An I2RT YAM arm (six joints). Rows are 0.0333 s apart.
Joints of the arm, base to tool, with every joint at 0 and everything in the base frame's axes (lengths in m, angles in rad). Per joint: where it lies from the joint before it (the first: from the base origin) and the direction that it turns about. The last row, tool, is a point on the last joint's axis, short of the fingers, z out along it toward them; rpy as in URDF.
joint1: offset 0 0 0.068 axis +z
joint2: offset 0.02 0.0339 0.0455 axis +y
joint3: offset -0.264 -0.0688 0 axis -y
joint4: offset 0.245 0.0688 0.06 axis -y
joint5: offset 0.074 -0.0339 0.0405 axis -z
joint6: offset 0.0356 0 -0.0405 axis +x
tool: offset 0 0 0 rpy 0 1.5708 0
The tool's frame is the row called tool.
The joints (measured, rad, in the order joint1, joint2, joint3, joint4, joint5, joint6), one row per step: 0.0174, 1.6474, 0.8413, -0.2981, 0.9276, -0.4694; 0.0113, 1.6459, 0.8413, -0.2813, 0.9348, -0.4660; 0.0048, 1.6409, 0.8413, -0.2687, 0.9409, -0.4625; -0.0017, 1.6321, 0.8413, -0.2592, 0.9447, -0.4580; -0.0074, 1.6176, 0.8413, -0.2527, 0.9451, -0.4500; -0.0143, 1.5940, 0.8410, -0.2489, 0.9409, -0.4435; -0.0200, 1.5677, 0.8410, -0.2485, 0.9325, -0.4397; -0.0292, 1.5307, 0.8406, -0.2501, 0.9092, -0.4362; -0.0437, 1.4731, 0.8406, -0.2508, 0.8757, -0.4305; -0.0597, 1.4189, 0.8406, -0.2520, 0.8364, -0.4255; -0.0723, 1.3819, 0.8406, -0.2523, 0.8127, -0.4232; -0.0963, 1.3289, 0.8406, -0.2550, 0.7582, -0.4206; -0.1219, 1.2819, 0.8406, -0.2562, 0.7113, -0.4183
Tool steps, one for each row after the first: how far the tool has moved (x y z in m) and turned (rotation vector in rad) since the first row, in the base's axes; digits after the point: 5 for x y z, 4 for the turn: 0.00112, -0.00195, 0.00133, -0.0052, -0.0211, -0.0112; 0.00169, -0.00401, 0.00344, -0.0094, -0.0416, -0.0224; 0.00182, -0.00602, 0.00643, -0.0114, -0.0635, -0.0332; 0.00143, -0.00773, 0.01078, -0.0093, -0.0909, -0.0433; 0.00017, -0.00968, 0.01734, -0.0037, -0.1231, -0.0516; -0.00153, -0.01116, 0.02443, 0.0046, -0.1528, -0.0551; -0.00432, -0.01330, 0.03384, 0.0251, -0.1905, -0.0541; -0.00918, -0.01660, 0.04867, 0.0535, -0.2521, -0.0527; -0.01451, -0.01999, 0.06224, 0.0848, -0.3095, -0.0476; -0.01868, -0.02271, 0.07147, 0.1018, -0.3485, -0.0458; -0.02530, -0.02745, 0.08398, 0.1400, -0.4022, -0.0353; -0.03196, -0.03249, 0.09500, 0.1693, -0.4517, -0.0288
